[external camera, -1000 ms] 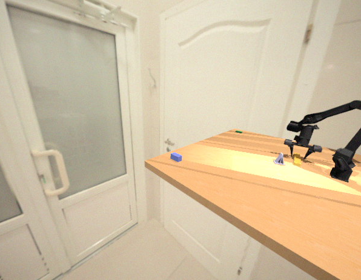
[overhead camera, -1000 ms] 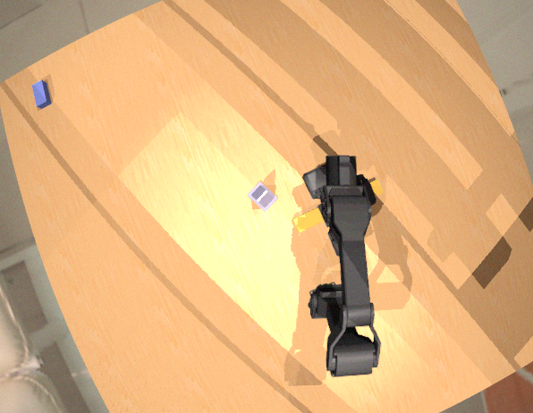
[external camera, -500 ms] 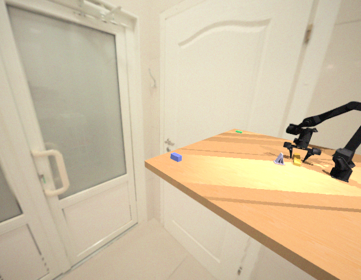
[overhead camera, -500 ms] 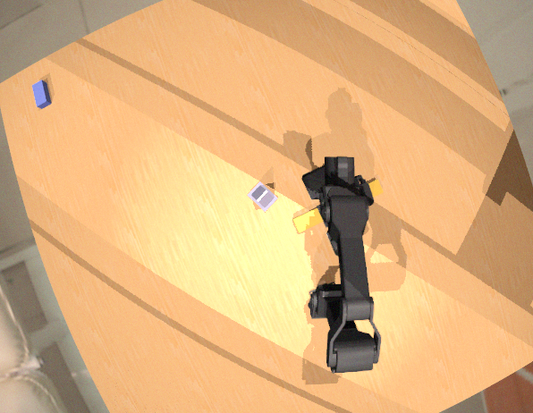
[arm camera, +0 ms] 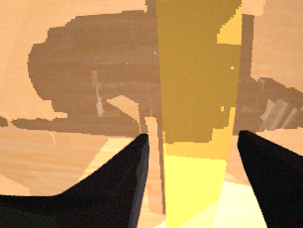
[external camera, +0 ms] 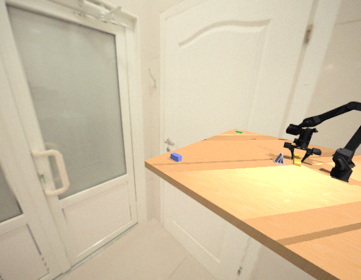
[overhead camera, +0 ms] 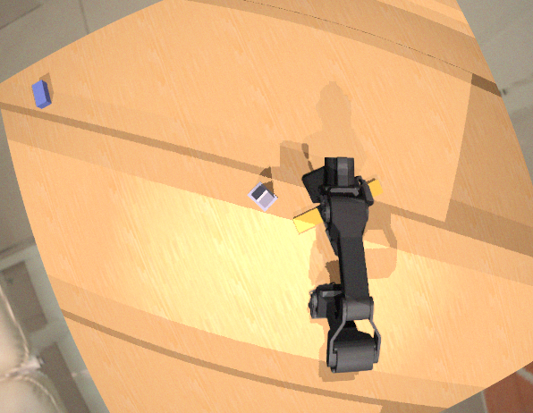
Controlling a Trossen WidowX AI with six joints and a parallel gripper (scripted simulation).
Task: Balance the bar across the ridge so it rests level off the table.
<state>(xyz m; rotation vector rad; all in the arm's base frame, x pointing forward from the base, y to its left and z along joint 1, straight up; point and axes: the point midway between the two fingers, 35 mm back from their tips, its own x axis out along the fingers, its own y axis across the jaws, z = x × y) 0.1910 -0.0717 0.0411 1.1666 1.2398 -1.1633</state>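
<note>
Right now the yellow bar is 30 mm to the right of my gripper tip. From my gripper tip the other things lie so: pale violet ridge block: 120 mm to the left, 80 mm ahead, 60 mm above; blue block: 570 mm to the left, 550 mm ahead, 10 mm above; small green block: 550 mm ahead, 430 mm to the right.
</note>
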